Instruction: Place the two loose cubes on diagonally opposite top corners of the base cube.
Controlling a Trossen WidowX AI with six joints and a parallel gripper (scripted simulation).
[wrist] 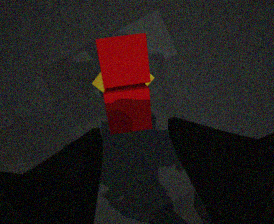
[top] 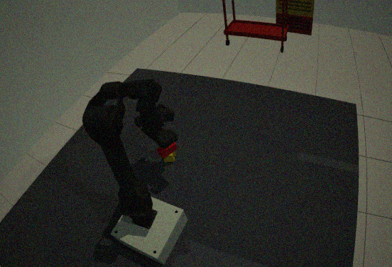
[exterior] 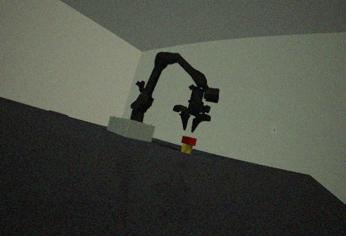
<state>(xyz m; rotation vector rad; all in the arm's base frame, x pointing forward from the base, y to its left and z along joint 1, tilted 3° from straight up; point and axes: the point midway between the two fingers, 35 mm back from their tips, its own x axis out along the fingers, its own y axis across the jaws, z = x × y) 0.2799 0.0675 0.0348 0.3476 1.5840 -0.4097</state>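
Now: gripper tip 40 mm above the red cube. Also, from my gripper tip: yellow base cube 20 mm ahead, 10 mm to the right, 80 mm below.
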